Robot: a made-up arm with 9 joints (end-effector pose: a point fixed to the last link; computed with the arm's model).
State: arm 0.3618 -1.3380 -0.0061 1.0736 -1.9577 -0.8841 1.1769 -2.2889 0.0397
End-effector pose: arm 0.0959 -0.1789 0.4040 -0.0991 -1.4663 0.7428
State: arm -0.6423 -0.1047 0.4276 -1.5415 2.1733 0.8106 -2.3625 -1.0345 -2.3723
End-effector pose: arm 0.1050 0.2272 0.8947 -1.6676 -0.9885 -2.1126
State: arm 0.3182 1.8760 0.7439 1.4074 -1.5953 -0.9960 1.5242 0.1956 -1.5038
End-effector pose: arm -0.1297 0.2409 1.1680 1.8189 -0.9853 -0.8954
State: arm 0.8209 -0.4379 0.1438 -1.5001 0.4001 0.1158 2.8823 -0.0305 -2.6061
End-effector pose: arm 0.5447 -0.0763 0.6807 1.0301 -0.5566 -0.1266
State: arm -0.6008 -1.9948 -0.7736 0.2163 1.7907 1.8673 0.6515 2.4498 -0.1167
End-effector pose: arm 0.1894 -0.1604 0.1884 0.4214 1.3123 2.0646
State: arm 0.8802 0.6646 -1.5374 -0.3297 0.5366 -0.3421 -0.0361 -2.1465 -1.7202
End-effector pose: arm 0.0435 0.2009 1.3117 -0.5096 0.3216 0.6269
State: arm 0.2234 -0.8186 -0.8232 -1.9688 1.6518 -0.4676 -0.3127 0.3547 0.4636
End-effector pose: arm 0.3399 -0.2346 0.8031 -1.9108 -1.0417 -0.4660
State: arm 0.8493 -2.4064 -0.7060 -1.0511 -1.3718 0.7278 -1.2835 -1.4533 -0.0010
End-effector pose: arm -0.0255 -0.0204 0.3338 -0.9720 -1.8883 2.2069
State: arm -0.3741 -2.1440 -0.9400 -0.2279 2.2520 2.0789 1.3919 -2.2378 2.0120
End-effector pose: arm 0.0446 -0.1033 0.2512 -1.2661 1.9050 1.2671
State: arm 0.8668 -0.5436 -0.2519 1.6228 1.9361 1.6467 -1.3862 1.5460 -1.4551
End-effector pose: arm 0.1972 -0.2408 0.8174 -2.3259 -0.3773 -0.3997
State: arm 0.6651 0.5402 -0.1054 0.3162 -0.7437 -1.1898 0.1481 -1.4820 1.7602
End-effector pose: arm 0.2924 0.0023 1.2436 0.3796 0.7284 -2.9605
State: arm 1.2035 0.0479 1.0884 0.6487 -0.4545 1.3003 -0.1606 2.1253 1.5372
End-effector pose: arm 0.5199 -0.0827 0.8032 1.5170 0.4917 -2.4553
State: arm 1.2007 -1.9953 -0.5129 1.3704 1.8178 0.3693 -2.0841 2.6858 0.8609
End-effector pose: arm 0.1427 -0.1575 0.4886 -0.2319 -1.7840 0.0854
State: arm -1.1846 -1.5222 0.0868 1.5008 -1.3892 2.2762 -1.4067 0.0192 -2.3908
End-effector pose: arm -0.0638 -0.0871 0.3555 0.9763 1.0653 -1.2773
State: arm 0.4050 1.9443 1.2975 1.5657 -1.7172 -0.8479 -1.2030 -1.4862 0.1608
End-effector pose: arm -0.2676 0.2525 1.0769 1.6946 0.3176 1.7424
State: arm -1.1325 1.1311 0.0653 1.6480 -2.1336 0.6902 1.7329 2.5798 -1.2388
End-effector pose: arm -0.2092 -0.1944 1.0552 -1.2571 -0.5384 -0.5220
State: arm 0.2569 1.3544 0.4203 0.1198 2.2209 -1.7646 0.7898 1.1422 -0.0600
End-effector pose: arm -0.2703 0.2517 1.0211 0.4530 0.3622 -1.3536
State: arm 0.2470 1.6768 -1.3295 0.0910 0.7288 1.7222 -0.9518 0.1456 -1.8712
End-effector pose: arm -0.4495 -0.1445 0.9153 -0.4853 -0.5273 -1.0489
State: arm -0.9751 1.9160 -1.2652 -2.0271 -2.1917 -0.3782 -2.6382 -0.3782 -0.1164
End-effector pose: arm -0.1127 -0.6928 1.0360 0.7804 2.0940 1.5301
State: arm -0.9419 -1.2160 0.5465 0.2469 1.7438 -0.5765 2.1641 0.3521 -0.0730
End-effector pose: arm 0.1422 -0.0016 0.5335 2.2445 -0.9471 -1.8785
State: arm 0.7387 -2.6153 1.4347 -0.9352 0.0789 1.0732 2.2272 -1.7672 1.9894
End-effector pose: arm -0.0552 0.3426 0.1226 0.5080 2.5649 1.3326
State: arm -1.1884 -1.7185 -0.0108 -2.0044 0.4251 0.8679 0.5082 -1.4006 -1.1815
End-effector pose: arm -0.0411 -0.2163 0.2973 -1.5357 -1.5526 1.9188
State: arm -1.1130 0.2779 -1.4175 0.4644 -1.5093 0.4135 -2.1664 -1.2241 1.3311
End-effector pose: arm 0.0079 -0.1562 1.1750 0.9214 -0.3815 -0.0505
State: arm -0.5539 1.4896 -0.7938 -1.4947 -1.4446 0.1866 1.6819 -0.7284 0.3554
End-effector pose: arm -0.0889 -0.2436 1.1430 0.6349 0.1764 -1.9784
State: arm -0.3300 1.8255 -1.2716 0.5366 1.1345 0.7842 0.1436 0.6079 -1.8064
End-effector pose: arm -0.5433 -0.3606 0.8313 -0.4935 0.2543 -1.2591
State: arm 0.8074 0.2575 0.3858 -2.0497 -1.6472 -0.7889 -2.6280 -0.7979 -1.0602
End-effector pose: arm 0.4357 -0.0075 1.0499 -1.3778 -1.3469 -1.3480
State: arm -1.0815 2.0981 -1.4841 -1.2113 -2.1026 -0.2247 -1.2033 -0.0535 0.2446
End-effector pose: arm -0.1228 -0.7092 1.0088 2.0486 1.2837 0.2204
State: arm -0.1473 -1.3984 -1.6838 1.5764 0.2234 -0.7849 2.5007 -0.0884 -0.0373
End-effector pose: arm 0.4249 0.1569 0.6117 0.8995 -2.6150 0.3482
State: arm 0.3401 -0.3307 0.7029 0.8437 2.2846 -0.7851 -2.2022 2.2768 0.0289
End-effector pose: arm 0.3035 0.0814 0.5976 1.5224 0.9388 0.3778
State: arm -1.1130 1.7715 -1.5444 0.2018 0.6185 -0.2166 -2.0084 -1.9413 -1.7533
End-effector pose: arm -0.1226 -0.7734 0.9770 2.5953 0.8108 -0.9967
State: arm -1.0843 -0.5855 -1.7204 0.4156 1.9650 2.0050 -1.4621 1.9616 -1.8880
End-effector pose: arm 0.2805 0.2706 0.8881 0.2267 0.7230 -2.4653
